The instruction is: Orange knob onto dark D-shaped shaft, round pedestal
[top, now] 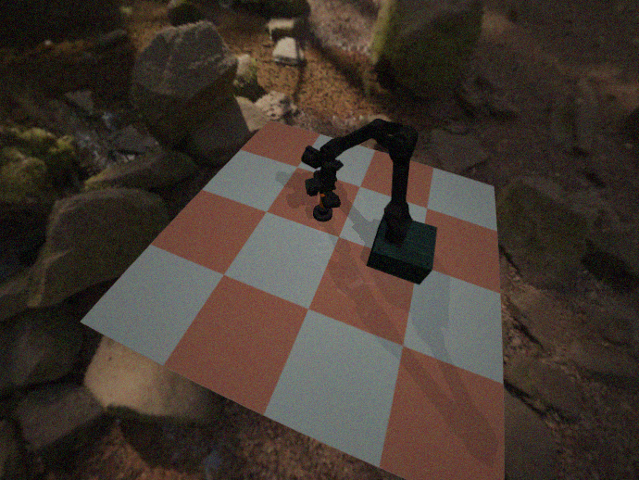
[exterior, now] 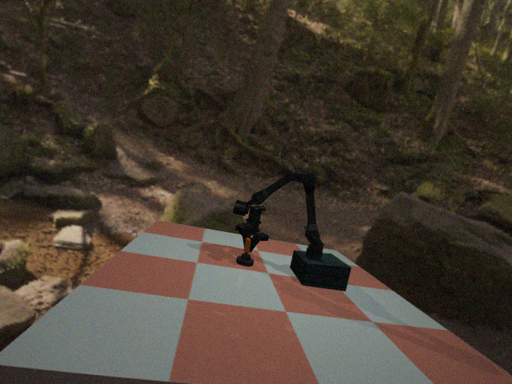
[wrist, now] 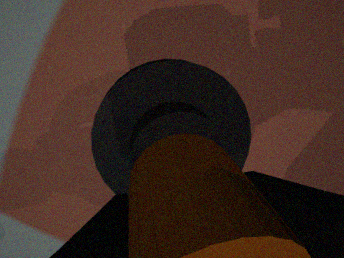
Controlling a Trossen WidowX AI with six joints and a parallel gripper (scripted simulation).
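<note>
The round pedestal is 4 cm below my gripper tip. Also, from my gripper tip: orange knob: 2 cm above.
</note>
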